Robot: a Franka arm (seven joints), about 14 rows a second.
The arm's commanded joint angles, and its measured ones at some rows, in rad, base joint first. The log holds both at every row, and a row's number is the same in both.
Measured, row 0:
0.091, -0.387, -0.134, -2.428, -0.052, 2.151, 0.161
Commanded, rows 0 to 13:
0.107, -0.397, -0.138, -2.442, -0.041, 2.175, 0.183
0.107, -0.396, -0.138, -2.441, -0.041, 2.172, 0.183
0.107, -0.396, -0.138, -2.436, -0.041, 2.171, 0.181
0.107, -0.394, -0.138, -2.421, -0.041, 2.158, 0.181
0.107, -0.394, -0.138, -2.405, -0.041, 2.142, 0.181
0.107, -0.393, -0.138, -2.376, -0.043, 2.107, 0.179
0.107, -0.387, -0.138, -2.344, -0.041, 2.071, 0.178
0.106, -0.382, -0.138, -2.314, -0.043, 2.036, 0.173
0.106, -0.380, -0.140, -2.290, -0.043, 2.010, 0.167
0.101, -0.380, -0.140, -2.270, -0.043, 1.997, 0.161
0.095, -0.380, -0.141, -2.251, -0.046, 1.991, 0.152
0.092, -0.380, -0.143, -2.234, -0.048, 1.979, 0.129
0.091, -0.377, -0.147, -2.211, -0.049, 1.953, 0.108
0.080, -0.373, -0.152, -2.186, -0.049, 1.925, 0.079
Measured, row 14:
0.094, -0.386, -0.144, -2.242, -0.052, 1.986, 0.129
